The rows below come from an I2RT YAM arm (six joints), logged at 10 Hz.
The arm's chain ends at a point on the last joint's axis. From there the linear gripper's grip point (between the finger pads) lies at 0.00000 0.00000 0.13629 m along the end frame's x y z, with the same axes.
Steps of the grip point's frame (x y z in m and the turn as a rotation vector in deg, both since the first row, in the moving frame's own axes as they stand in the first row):
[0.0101, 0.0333, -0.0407, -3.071, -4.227, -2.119]
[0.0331, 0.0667, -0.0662, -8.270, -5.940, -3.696]
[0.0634, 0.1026, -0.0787, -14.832, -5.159, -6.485]
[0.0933, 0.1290, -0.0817, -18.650, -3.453, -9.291]
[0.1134, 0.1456, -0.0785, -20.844, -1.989, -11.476]
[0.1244, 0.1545, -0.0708, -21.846, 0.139, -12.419]
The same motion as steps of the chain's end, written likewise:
[0.0200, 0.0258, -0.0401, -3.071, -4.227, -2.119]
[0.0465, 0.0467, -0.0641, -8.270, -5.940, -3.696]
[0.0735, 0.0671, -0.0736, -14.832, -5.159, -6.485]
[0.0978, 0.0850, -0.0743, -18.650, -3.453, -9.291]
[0.1131, 0.0970, -0.0695, -20.844, -1.989, -11.476]
[0.1185, 0.1042, -0.0611, -21.846, 0.139, -12.419]

